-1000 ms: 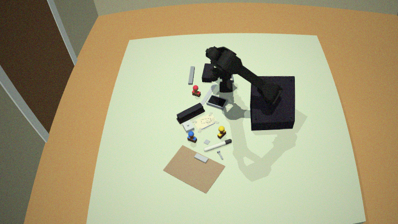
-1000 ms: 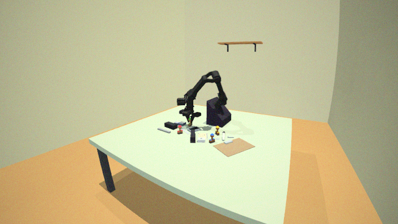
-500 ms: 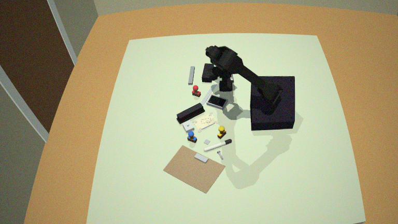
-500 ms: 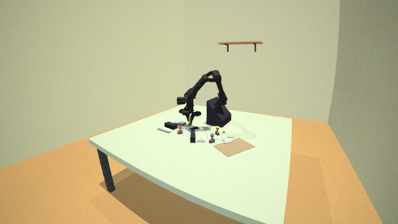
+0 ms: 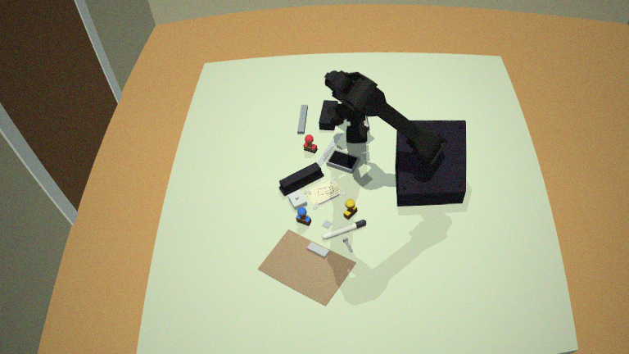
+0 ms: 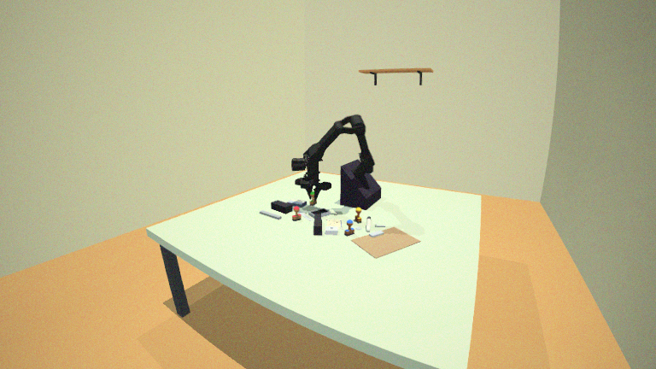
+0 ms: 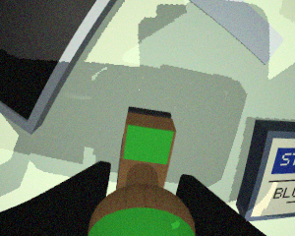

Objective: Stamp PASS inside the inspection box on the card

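Now: gripper tip 50 mm short of the ink pad, 60 mm to the right of it and 50 mm above it. Round my gripper tip: red stamp: 150 mm ahead, 30 mm below; blue-and-white box: 10 mm behind, 110 mm to the right, 40 mm below; green stamp: right at my gripper tip.
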